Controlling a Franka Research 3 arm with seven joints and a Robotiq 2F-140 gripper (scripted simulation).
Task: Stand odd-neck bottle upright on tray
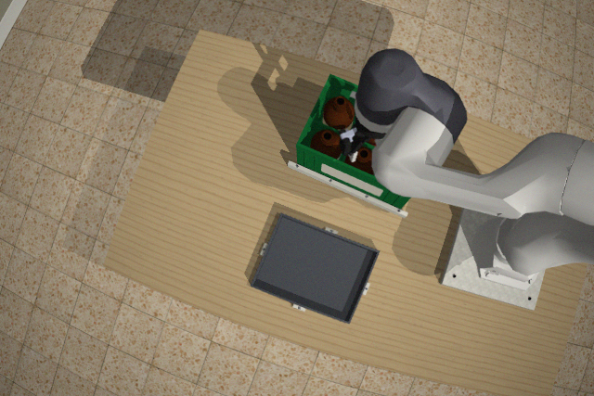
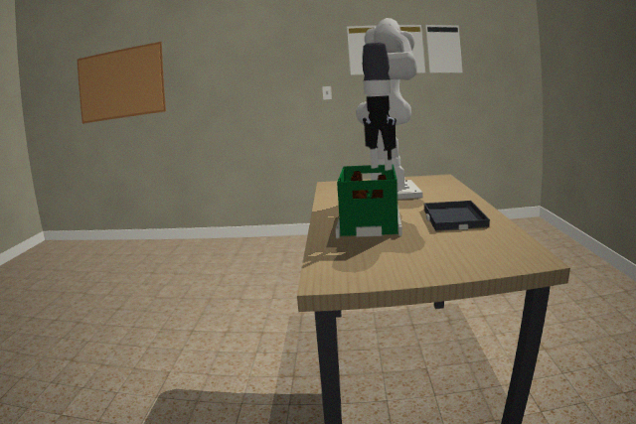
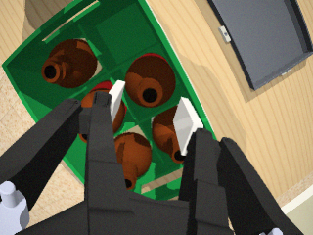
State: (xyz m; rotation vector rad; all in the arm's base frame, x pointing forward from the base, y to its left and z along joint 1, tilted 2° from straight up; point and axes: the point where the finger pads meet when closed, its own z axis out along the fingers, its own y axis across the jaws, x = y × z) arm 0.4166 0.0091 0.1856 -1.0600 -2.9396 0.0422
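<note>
Right now my hand is 13 cm above the glass bottle. Also, from my hand: green crate (1 cm ahead, 5 cm to the right, 13 cm below); dark grey tray (3 cm behind, 26 cm to the left, 20 cm below).
</note>
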